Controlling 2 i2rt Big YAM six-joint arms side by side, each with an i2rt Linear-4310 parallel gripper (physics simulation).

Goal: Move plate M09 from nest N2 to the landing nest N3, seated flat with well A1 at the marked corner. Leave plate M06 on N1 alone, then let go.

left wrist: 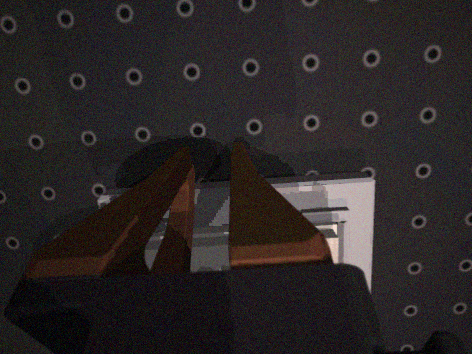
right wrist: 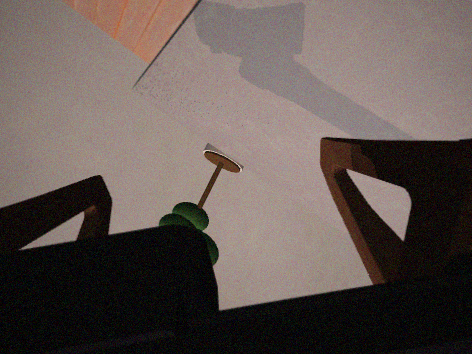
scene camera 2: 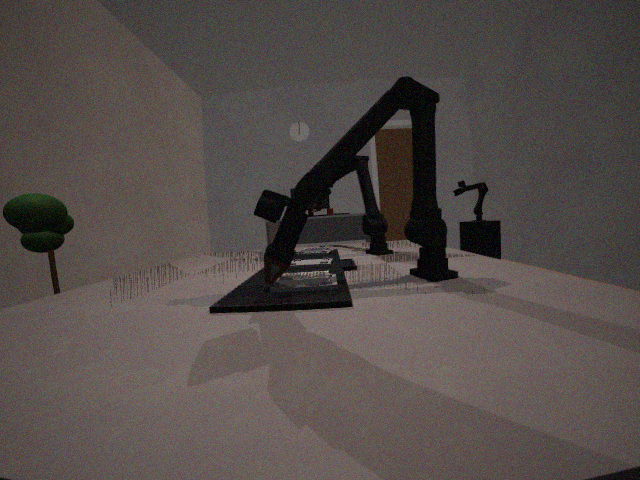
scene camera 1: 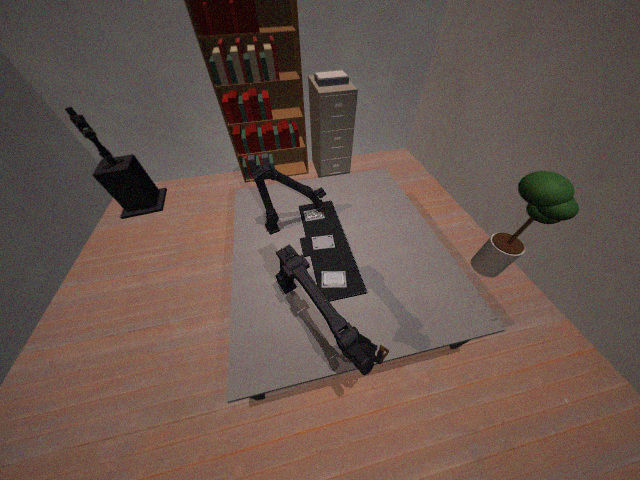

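A white nest at the far end of the black board in scene camera 1 holds a plate with wells. My left gripper is nearly closed, with a narrow gap and no plate between its fingers. Its fingertips reach low past the nest's edge, hiding most of the plate in the left wrist view. A middle nest and a near nest show pale; their contents are unclear. Nest and plate labels and the marked corner cannot be read. My right gripper is open and empty.
The black perforated board lies on the grey table. The right arm reaches over the table's near edge in scene camera 1. A potted plant, a bookshelf and a filing cabinet stand around the table.
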